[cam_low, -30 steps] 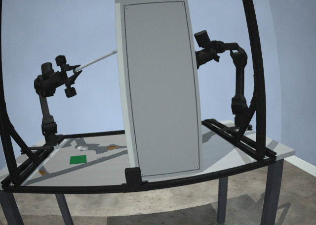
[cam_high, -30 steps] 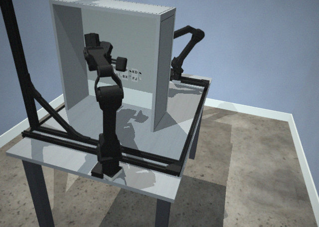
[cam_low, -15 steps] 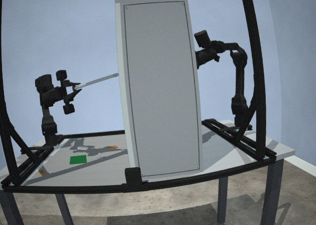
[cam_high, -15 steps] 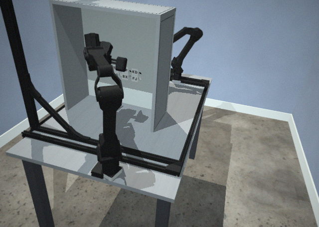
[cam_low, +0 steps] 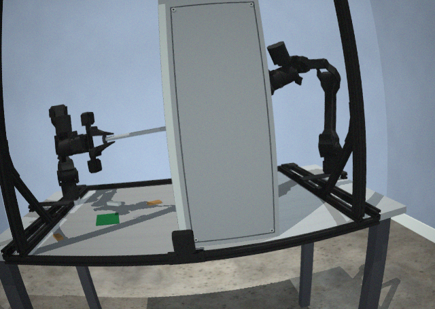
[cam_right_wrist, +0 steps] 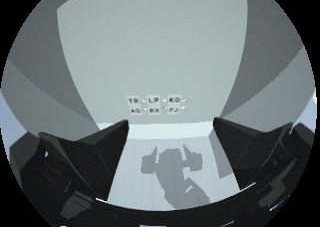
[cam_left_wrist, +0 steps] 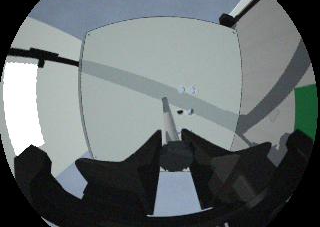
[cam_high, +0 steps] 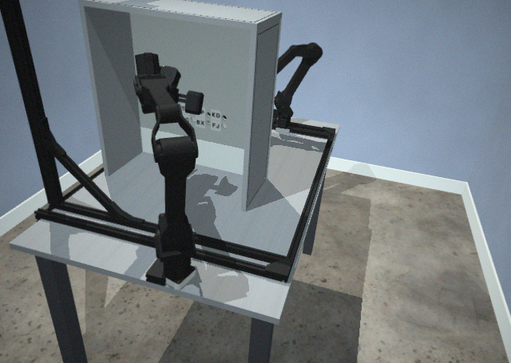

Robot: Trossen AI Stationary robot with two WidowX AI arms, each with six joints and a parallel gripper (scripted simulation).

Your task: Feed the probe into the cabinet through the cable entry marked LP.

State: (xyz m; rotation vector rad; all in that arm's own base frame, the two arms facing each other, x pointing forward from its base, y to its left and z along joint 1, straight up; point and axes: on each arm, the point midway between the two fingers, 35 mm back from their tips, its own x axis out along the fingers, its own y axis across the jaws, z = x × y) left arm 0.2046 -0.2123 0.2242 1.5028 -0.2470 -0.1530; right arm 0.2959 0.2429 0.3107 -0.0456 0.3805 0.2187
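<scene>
The LP label lies 23 cm to the right of my left hand, 3 cm below it and 2 cm behind it. The rest, counted from my left hand: white block 24 cm below, 14 cm ahead, 4 cm to the left; then rod 10 cm to the right, 1 cm behind, 1 cm above; then green patch 24 cm below, 3 cm to the left, 3 cm behind.
</scene>
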